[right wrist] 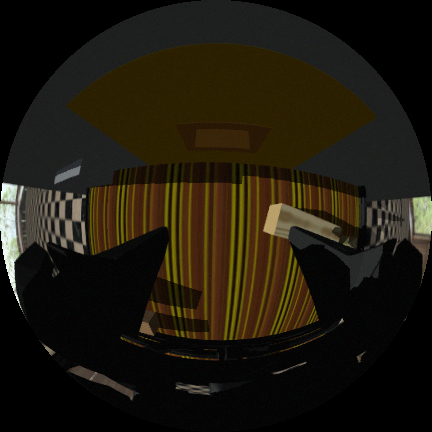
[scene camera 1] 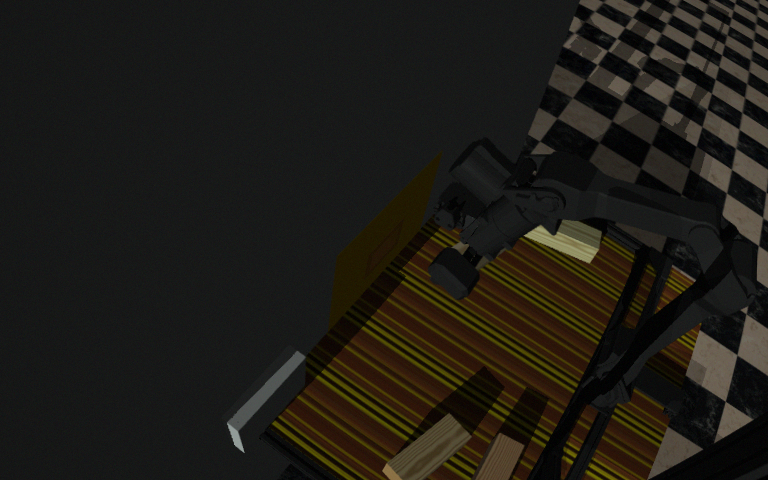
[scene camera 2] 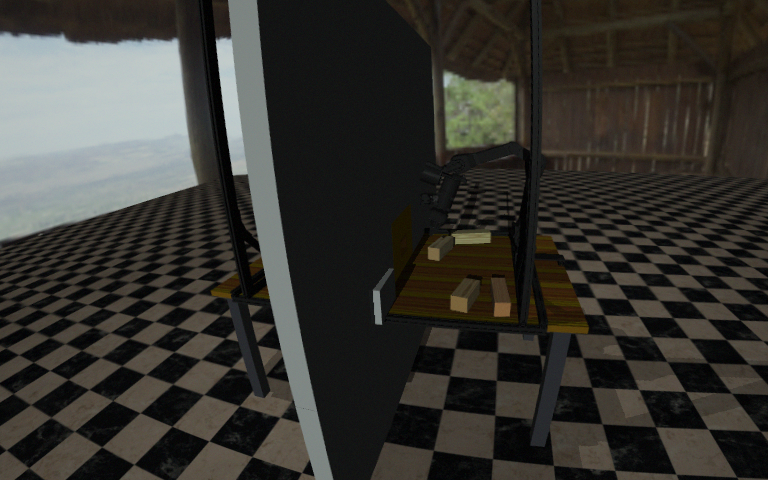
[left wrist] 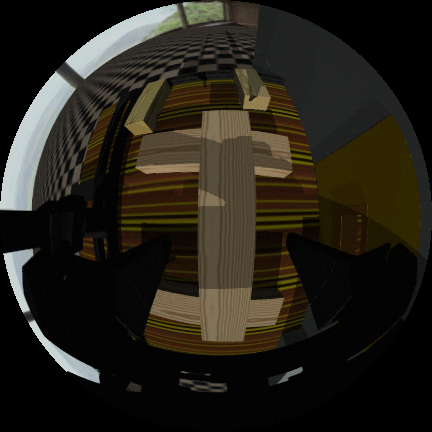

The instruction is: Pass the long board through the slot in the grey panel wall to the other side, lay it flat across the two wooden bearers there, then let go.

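Places are measured from the left arm's base along level axes (x right, y ahead, z up), in centimetres.
Pixels of known places: left gripper, fingertip midpoint: (left wrist: 230, 239); right gripper, fingertip midpoint: (right wrist: 230, 232) (scene camera 2: 432, 231); left arm's base, origin of the base link: (left wrist: 100, 221); right arm's base, origin of the base link: (right wrist: 229, 351) (scene camera 1: 599, 392).
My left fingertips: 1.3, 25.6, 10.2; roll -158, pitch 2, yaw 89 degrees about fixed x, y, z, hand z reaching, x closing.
Note:
Ahead of a thing's pixels: the offset from my left fingertips to its top centre, as dx, dy, dz. "spot": to the spot under its first point. Level surfaces: height alone.
In the left wrist view the long board @[+0.4, -0.2, -5.1] (left wrist: 227, 225) lies flat across two wooden bearers, the far bearer @[-12.3, -2.1, -8.3] (left wrist: 167, 154) and the near bearer @[+13.4, -3.6, -8.3] (left wrist: 175, 305). Both board ends reach past the bearers. My left gripper (left wrist: 230, 239) is open above the board, one finger on each side, apart from it. The grey panel wall (scene camera 1: 169, 169) (scene camera 2: 345, 169) (left wrist: 305, 65) (right wrist: 215, 25) has a yellow area (left wrist: 370, 165) (right wrist: 215, 85) around the slot @[spot: +6.3, +22.8, -3.9] (right wrist: 189, 140). My right gripper (right wrist: 230, 232) is open and empty above the striped table @[dz -12.1] (right wrist: 215, 280) on the other side. The board does not show in the right wrist view.
Wooden blocks @[-27.5, -16.0, -7.4] (left wrist: 150, 105) @[-29.8, +6.4, -7.4] (left wrist: 247, 85) lie beyond the far bearer. On the right arm's side lie other blocks @[+24.5, +46.9, -7.4] (scene camera 1: 427, 450) @[+23.8, +56.9, -7.7] (scene camera 1: 501, 455) (scene camera 2: 464, 294) (scene camera 2: 501, 297) @[-13.1, +34.1, -7.1] (right wrist: 300, 220). A pale slab @[spot: +33.2, +24.7, -2.1] (scene camera 1: 266, 390) (scene camera 2: 383, 297) juts from the wall beside the table. Dark frame posts (scene camera 2: 534, 169) rise at the table.

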